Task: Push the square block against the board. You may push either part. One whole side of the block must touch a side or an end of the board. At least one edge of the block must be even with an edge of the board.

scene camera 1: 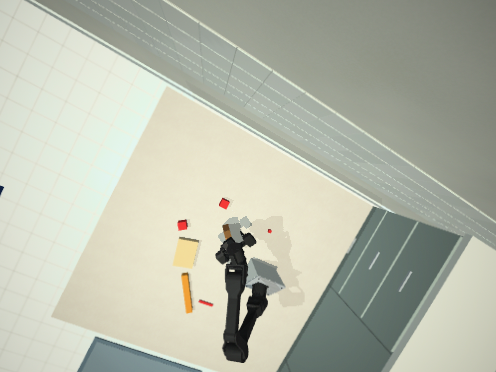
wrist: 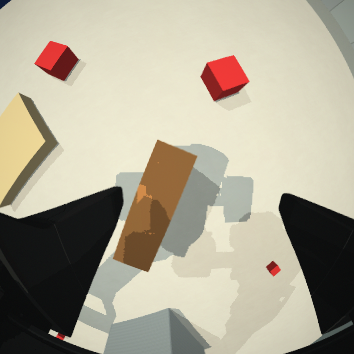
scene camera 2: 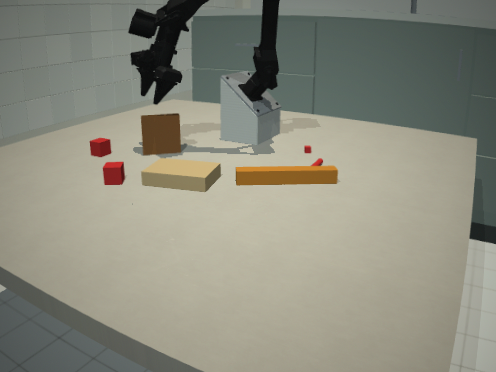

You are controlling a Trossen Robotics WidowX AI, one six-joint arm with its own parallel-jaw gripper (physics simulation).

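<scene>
A brown block with a square face stands upright on its narrow edge. A flat pale yellow piece lies apart from it, towards scene camera 2. A long orange bar lies beyond one end of the yellow piece, with a gap between. I cannot tell for certain which piece is the task's board. My gripper is open and empty, pointing down above the brown block, whose top shows nearer the left finger in the wrist view.
Two red cubes lie near the blocks. A tiny red cube and a red rod lie farther off. The grey arm base stands behind.
</scene>
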